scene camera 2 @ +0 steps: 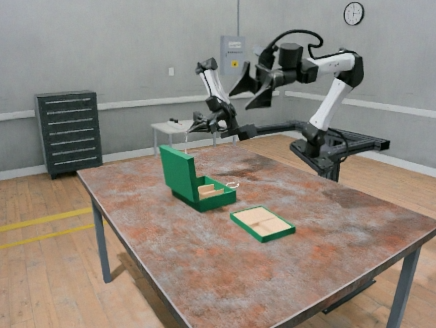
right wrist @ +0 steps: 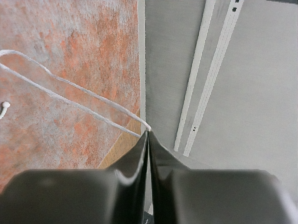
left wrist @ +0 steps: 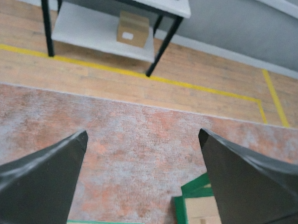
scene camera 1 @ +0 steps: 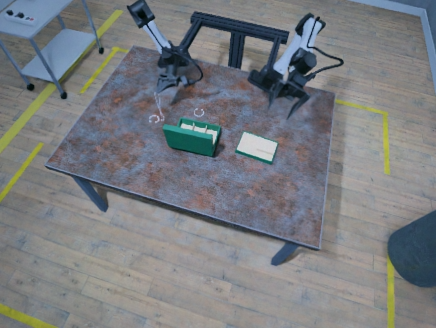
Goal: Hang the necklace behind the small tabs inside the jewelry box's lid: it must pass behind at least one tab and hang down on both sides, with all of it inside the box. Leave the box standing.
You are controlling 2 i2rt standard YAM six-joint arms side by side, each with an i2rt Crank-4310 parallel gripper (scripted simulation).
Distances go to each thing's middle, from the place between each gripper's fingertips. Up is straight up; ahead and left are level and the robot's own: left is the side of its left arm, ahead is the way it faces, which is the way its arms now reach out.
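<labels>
The green jewelry box [scene camera 1: 198, 137] is 14 cm below my right hand, 7 cm ahead of it and 23 cm to the left of it.
As for my left hand, that one's 360 mm above the green jewelry box, 70 mm past it and 400 mm to the left of it.
</labels>
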